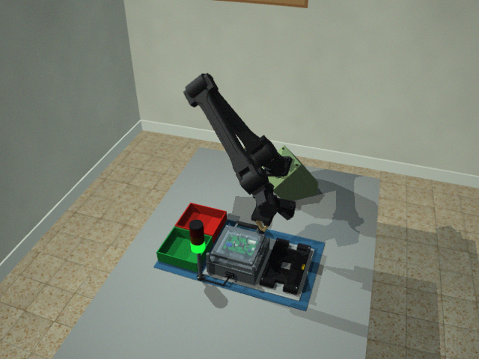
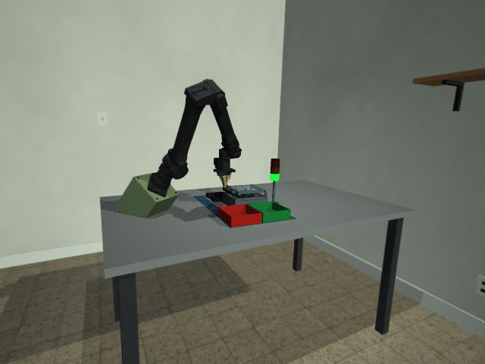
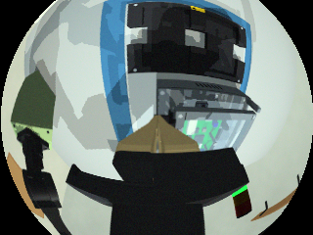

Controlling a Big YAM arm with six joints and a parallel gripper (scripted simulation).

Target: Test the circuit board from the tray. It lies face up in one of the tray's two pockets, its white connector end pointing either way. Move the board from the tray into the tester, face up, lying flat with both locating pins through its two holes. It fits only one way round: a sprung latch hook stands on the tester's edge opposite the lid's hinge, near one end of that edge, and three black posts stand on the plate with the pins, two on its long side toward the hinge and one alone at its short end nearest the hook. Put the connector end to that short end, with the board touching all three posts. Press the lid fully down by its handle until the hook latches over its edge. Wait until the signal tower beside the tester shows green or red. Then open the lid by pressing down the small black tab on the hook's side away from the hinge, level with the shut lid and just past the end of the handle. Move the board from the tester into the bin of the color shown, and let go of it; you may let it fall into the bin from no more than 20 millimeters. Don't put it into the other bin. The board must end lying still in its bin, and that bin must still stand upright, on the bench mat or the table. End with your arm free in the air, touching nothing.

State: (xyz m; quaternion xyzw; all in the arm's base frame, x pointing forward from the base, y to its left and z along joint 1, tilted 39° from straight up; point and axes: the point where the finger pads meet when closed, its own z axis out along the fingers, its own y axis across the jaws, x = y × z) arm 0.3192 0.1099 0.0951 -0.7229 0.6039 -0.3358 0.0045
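The latch hook lies 1 cm below my hand and 1 cm ahead of it. The rest, counted from my hand: tester plate 8 cm ahead, 5 cm to the right, 3 cm below; green circuit board 8 cm ahead, 6 cm to the right, 3 cm below; clear lid 8 cm ahead, 6 cm to the right, 1 cm below.
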